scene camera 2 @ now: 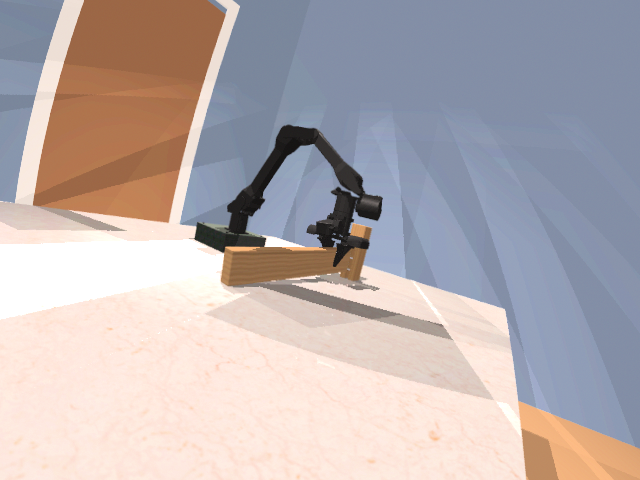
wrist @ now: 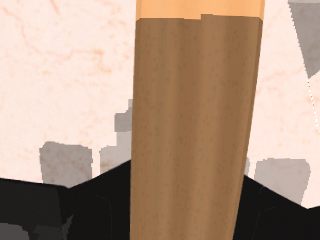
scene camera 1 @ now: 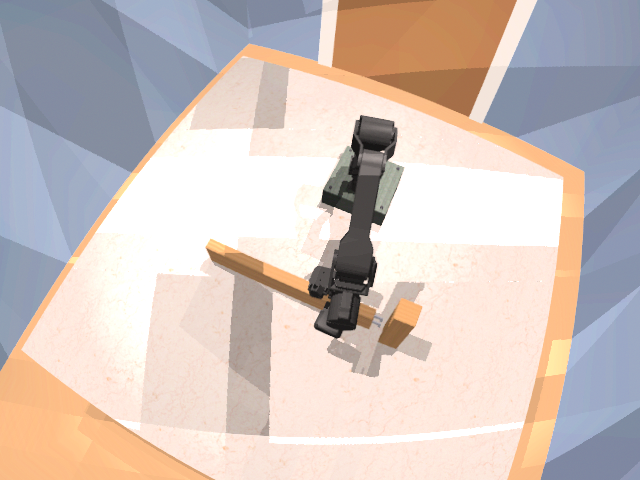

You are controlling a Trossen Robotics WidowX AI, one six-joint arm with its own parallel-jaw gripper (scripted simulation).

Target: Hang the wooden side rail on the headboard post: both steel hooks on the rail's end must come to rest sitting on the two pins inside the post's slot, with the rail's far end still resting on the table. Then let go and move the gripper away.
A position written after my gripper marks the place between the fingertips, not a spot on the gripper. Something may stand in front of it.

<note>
I see my gripper [scene camera 2: 329, 265], a wooden side rail [scene camera 2: 241, 265] and a headboard post [scene camera 1: 404, 318].
The wooden side rail is seen too in the wrist view [wrist: 194, 76] and in scene camera 1 [scene camera 1: 291, 285]. My gripper is seen too in the wrist view [wrist: 179, 165] and in scene camera 1 [scene camera 1: 340, 308]. The headboard post also shows in scene camera 2 [scene camera 2: 357, 258].
</note>
